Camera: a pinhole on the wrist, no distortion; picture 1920 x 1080 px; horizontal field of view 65.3 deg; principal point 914.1 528.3 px. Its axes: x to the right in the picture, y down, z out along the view. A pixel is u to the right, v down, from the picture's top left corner.
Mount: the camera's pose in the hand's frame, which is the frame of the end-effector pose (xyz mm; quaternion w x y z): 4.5 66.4 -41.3 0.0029 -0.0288 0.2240 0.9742
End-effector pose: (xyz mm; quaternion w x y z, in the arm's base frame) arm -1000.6 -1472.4 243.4 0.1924 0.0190 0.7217 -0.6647
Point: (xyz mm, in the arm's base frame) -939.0 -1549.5 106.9
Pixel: 857 480
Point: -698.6 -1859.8 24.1
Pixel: 1189 686
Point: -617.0 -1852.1 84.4
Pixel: 1454 787
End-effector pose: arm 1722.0 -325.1 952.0 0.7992 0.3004 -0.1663 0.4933
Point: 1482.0 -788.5 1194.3
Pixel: 1695 1024
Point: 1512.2 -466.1 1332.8
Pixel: 778 553
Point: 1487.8 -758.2 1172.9
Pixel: 1720 1014
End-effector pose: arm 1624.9 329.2 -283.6 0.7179 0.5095 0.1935 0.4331
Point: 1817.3 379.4 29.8
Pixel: outside the picture
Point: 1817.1 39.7 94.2
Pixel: 1042 738
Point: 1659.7 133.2 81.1
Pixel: 1164 301
